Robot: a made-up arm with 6 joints.
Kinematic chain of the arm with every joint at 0, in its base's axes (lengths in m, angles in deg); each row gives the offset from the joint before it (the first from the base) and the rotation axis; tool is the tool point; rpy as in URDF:
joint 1: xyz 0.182 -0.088 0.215 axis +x
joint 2: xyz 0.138 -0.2 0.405 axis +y
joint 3: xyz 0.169 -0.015 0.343 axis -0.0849 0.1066 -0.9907
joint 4: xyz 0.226 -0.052 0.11 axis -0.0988 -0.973 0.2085
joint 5: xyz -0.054 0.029 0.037 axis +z
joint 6: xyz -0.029 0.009 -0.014 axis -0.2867 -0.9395 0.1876
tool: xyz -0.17 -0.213 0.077 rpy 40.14 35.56 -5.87
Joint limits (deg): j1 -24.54..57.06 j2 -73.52..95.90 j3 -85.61..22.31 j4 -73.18..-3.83 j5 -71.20..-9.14 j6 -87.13..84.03
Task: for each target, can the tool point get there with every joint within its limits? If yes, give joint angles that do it. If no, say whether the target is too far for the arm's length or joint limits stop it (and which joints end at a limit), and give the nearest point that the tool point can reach.
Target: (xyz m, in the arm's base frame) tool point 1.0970 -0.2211 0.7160
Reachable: yes | joints -16.70 69.32 -45.49 -28.31 -48.78 -73.15
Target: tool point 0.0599 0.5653 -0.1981
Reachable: no: joint limits stop it (at a limit: joint 1, joint 2, joint 3, joint 4, joint 5, joint 6) | nearest point 0.7194 -0.2007 -0.0325 | short by 1.024 m
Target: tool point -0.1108 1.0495 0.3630
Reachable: no: joint limits stop it (at a limit: joint 1, joint 2, joint 4, joint 5) | nearest point -0.4141 0.2728 0.9447 | short by 1.017 m
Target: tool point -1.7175 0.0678 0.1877
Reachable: no: too far | nearest point -0.4377 0.1713 0.8598 | short by 1.449 m
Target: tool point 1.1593 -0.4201 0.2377
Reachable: yes | joints 34.82 79.84 -17.58 -53.65 -38.25 -48.07
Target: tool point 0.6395 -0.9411 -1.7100
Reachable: no: too far | nearest point 0.9537 -0.3679 -0.2513 | short by 1.598 m
